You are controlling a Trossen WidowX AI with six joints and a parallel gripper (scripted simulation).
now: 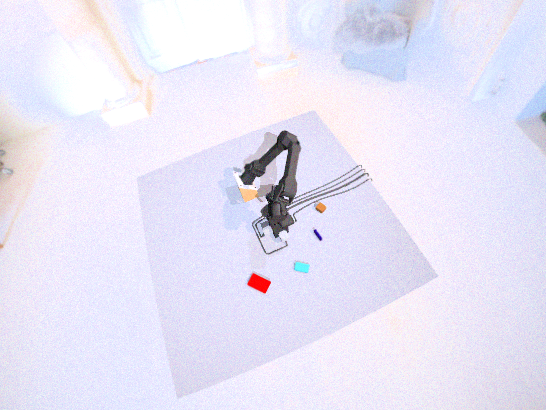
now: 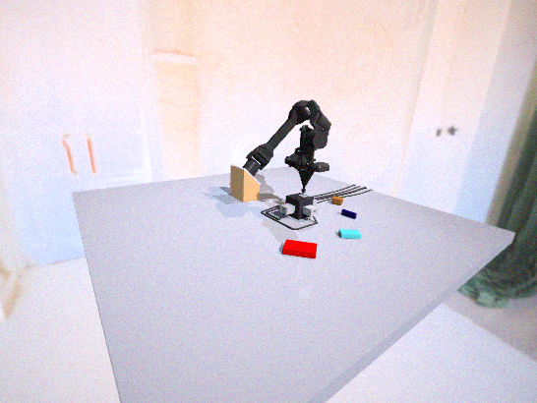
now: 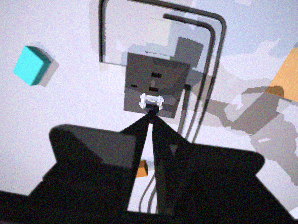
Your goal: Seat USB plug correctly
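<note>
Now: gripper tip 2 cm above the USB plug. Round my gripper tip: dark blue block 14 cm ahead, 13 cm to the left, 11 cm below; then cyan block 23 cm ahead, 3 cm to the right, 11 cm below; then red block 19 cm ahead, 25 cm to the right, 11 cm below.
</note>
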